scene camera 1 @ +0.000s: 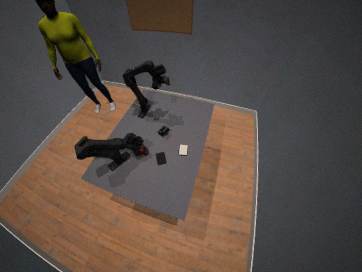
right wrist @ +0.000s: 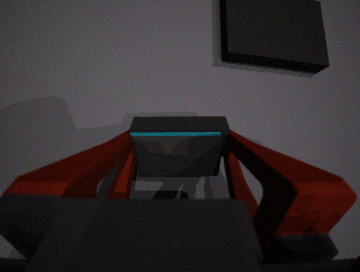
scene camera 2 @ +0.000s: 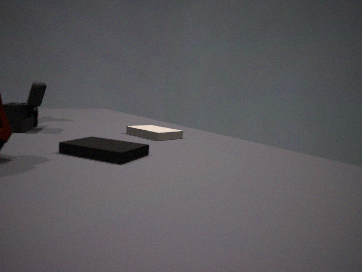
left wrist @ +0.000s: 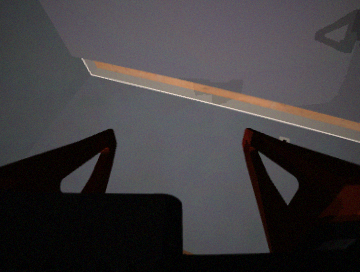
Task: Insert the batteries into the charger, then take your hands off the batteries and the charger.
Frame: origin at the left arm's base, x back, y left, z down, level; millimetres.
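Where they show: left gripper, fingertip midpoint: (scene camera 1: 165,85) (left wrist: 179,135); right gripper, fingertip midpoint: (scene camera 1: 146,151) (right wrist: 179,137); left arm's base, origin of the base link: (scene camera 1: 144,111); right arm's base, origin of the base link: (scene camera 1: 119,161).
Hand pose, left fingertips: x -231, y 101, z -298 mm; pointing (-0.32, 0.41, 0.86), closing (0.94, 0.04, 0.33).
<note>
Each offset is from my left fingertips to the top centre of the thing. "pt": to the spot under its first point. Level surfaces: height alone.
My right gripper (scene camera 1: 144,150) (right wrist: 179,137) is shut on a dark block with a teal stripe, which looks like a battery @[dy -557, dx -2, dz +251 mm] (right wrist: 177,156). It holds the block over the grey table, left of a flat black slab @[dy -573, dx -146, dz +283 mm] (scene camera 1: 160,158) (scene camera 2: 102,148) (right wrist: 274,31) in scene camera 1. A dark object that looks like the charger @[dy -321, dx -79, dz +202 mm] (scene camera 1: 163,131) (scene camera 2: 19,118) stands farther up the table. A dark piece @[pt dy -366, dx -94, dz +227 mm] (scene camera 2: 36,94) rises tilted from it; I cannot tell whether that is a battery. My left gripper (scene camera 1: 167,81) (left wrist: 179,135) is open and empty, high near the table's upper edge in scene camera 1.
A flat white slab @[dy -445, dx -303, dz +283 mm] (scene camera 1: 183,150) (scene camera 2: 154,131) lies on the grey table @[dz +298 mm] (scene camera 1: 175,195) (scene camera 2: 215,215), right of the black slab. A person in a yellow top (scene camera 1: 67,37) stands at the upper left, beyond the wooden floor's edge. A brown panel (scene camera 1: 160,16) shows at the top.
</note>
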